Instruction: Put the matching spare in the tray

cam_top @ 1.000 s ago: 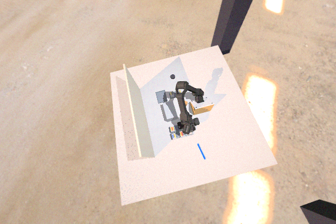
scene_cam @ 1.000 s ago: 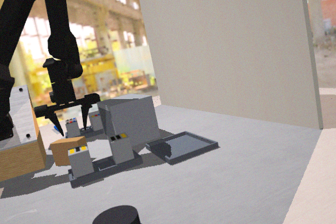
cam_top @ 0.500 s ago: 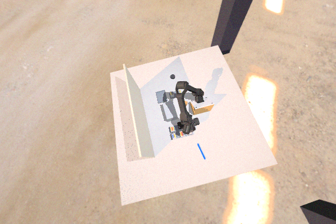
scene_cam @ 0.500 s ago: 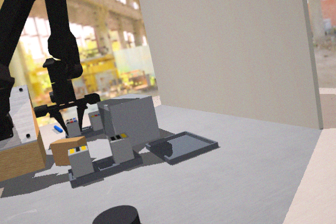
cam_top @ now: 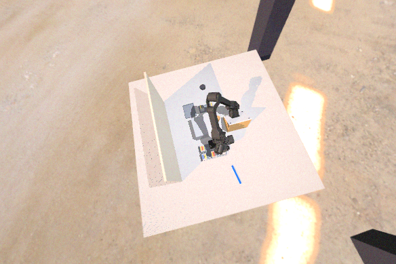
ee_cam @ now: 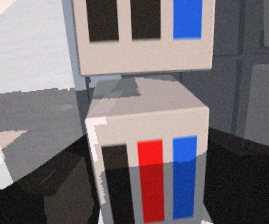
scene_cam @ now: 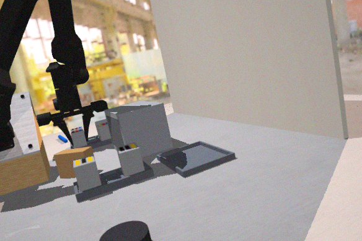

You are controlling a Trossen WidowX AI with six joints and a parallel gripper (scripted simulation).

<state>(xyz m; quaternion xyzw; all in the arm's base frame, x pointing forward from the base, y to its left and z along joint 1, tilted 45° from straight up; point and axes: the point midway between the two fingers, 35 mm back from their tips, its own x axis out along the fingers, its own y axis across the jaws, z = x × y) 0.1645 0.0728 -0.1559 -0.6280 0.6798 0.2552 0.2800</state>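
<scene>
My gripper tip is now 16 cm short of the tray, 37 cm to the left of it and 1 cm above it. Round my gripper tip: grey spare block: 2 cm above; then brown block: 3 cm behind, 22 cm to the right, 1 cm above; then mounted unit: 12 cm ahead, 16 cm to the right, 3 cm above.
</scene>
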